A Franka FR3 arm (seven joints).
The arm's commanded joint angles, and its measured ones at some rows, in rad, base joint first. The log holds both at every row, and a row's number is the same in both.
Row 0, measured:
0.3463 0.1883 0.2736 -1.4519 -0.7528 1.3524 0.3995
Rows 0 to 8, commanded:
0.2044 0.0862 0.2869 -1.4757 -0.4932 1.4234 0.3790
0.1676 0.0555 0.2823 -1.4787 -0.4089 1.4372 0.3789
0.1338 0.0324 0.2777 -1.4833 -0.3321 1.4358 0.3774
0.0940 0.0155 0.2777 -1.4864 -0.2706 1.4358 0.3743
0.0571 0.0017 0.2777 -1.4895 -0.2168 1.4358 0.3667
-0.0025 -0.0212 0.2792 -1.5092 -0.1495 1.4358 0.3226
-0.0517 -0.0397 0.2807 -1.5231 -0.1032 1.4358 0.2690
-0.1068 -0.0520 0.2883 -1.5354 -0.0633 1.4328 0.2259
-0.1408 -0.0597 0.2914 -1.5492 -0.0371 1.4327 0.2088
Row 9, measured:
-0.0357 -0.0138 0.2666 -1.4799 -0.1221 1.4046 0.2811
